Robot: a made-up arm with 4 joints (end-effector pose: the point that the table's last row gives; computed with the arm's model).
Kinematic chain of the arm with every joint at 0, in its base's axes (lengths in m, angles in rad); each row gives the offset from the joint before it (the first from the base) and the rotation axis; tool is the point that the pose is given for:
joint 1: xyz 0 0 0.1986 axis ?
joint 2: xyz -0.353 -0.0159 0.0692 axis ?
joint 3: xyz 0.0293 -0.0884 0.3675 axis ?
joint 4: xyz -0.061 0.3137 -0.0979 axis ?
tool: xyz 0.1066 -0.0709 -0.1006
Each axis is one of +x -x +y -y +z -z.
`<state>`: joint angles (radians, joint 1 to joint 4).
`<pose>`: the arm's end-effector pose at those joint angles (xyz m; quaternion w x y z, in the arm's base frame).
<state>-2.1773 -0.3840 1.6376 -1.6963</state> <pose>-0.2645 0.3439 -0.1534 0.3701 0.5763 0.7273 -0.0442</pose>
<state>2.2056 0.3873 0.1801 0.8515</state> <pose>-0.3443 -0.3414 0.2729 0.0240 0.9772 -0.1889 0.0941</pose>
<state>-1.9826 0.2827 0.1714 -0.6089</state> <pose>-0.2894 0.2343 -0.0311 0.2795 -0.9460 0.0235 0.1623</pose>
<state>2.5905 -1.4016 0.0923 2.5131</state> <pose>-0.0026 -0.1688 -0.1472 0.6180 -0.4494 0.0103 0.6450</pose>
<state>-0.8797 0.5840 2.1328 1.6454</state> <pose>-0.4175 0.6479 0.2957 0.3352 0.4067 -0.1218 0.8411</pose>
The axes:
joint 1: +x
joint 2: +z
joint 3: -y
joint 4: +x

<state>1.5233 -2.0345 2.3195 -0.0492</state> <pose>-0.2823 -0.6120 0.0185 0.6797 -0.4362 -0.0999 -0.5812</pose>
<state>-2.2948 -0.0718 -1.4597 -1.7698</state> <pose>-0.3171 0.2113 -0.1519 0.3102 0.6775 -0.6366 0.1987</pose>
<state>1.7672 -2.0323 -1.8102 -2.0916</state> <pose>-0.2120 -0.3580 0.0035 0.4290 0.6073 0.3463 0.5721</pose>
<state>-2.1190 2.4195 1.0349 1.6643</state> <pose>-0.7146 0.4098 0.1123 0.4034 0.3817 0.8267 -0.0906</pose>
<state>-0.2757 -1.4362 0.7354 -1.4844</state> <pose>-0.2234 0.0368 0.6461 0.2654 -0.6923 0.1261 -0.6590</pose>
